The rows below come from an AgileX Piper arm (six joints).
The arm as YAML. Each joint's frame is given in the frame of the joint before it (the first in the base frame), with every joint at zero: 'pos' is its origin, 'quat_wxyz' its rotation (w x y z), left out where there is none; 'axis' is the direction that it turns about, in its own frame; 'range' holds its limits. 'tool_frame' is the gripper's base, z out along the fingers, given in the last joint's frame.
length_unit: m
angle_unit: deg
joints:
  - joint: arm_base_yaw
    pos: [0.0, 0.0, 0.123]
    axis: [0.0, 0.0, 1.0]
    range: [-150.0, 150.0]
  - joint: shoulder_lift
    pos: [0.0, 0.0, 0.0]
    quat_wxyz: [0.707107, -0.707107, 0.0, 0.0]
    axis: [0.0, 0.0, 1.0]
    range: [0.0, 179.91]
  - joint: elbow
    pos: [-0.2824, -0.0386, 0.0]
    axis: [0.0, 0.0, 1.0]
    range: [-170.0, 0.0]
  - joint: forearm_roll
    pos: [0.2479, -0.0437, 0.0]
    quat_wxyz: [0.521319, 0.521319, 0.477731, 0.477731]
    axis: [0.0, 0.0, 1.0]
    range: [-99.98, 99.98]
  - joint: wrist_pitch
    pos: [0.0, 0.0, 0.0]
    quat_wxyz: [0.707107, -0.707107, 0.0, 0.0]
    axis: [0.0, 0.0, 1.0]
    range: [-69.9, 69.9]
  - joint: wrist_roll
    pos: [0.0, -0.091, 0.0]
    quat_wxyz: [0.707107, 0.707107, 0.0, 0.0]
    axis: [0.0, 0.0, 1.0]
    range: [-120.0, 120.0]
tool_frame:
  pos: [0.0, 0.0, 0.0]
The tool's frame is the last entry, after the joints.
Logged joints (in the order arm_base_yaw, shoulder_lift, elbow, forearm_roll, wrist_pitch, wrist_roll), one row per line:
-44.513, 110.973, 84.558, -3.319, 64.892, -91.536
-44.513, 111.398, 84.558, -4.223, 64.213, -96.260
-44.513, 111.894, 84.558, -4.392, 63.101, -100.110
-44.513, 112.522, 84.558, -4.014, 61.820, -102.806
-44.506, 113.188, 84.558, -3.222, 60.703, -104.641
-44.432, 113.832, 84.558, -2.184, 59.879, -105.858
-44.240, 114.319, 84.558, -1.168, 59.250, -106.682
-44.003, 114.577, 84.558, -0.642, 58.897, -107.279
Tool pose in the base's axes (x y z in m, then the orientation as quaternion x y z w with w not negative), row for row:
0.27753, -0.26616, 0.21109, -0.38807, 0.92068, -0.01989, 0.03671
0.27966, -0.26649, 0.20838, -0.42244, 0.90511, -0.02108, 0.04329
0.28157, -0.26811, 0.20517, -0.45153, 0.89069, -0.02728, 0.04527
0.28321, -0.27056, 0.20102, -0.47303, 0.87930, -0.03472, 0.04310
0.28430, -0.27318, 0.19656, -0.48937, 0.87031, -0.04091, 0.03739
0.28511, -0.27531, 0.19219, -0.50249, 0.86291, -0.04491, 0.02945
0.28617, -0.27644, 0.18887, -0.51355, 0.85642, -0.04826, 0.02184
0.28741, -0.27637, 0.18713, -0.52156, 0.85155, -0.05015, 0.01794
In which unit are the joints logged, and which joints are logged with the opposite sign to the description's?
The joints are logged in degrees. Opposite sign: elbow, forearm_roll.
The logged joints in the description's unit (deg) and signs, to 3 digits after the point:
-44.513, 110.973, -84.558, 3.319, 64.892, -91.536
-44.513, 111.398, -84.558, 4.223, 64.213, -96.260
-44.513, 111.894, -84.558, 4.392, 63.101, -100.110
-44.513, 112.522, -84.558, 4.014, 61.820, -102.806
-44.506, 113.188, -84.558, 3.222, 60.703, -104.641
-44.432, 113.832, -84.558, 2.184, 59.879, -105.858
-44.240, 114.319, -84.558, 1.168, 59.250, -106.682
-44.003, 114.577, -84.558, 0.642, 58.897, -107.279

